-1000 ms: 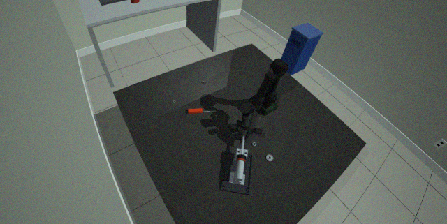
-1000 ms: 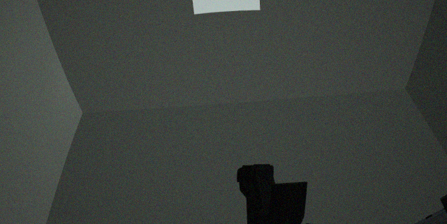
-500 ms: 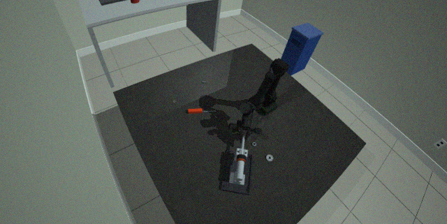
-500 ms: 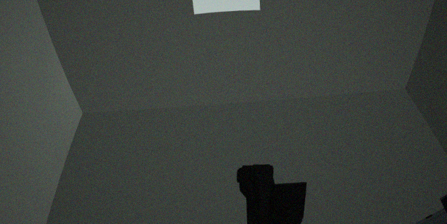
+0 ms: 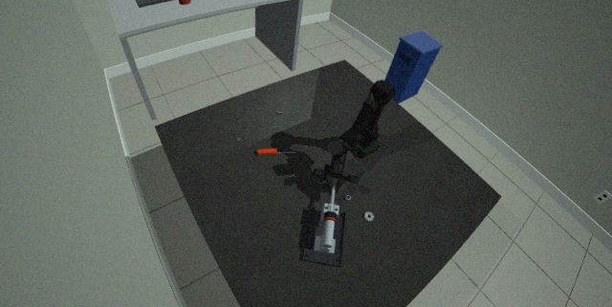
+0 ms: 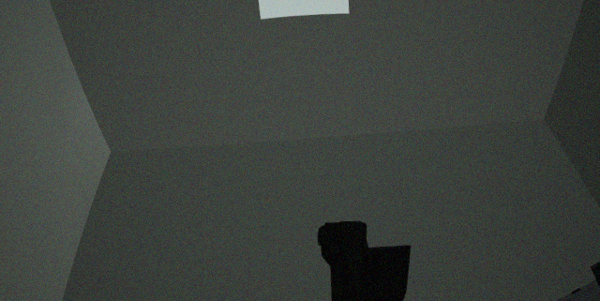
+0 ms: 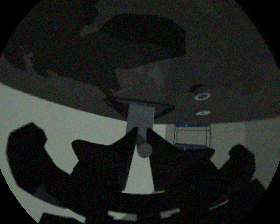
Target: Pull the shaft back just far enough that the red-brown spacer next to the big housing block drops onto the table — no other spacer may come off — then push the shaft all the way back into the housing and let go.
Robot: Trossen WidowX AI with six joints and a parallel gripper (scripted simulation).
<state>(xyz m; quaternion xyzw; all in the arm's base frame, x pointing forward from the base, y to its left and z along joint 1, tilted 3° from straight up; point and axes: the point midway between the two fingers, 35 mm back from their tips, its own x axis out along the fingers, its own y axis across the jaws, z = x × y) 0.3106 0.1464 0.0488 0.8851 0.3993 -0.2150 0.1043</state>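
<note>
Right now the pale shaft is 2 cm ahead of my gripper tip, 3 cm to the left of it and 2 cm above it. The rest, counted from my gripper tip: orange-handled screwdriver: 7 cm ahead, 34 cm to the right, 6 cm below.
</note>
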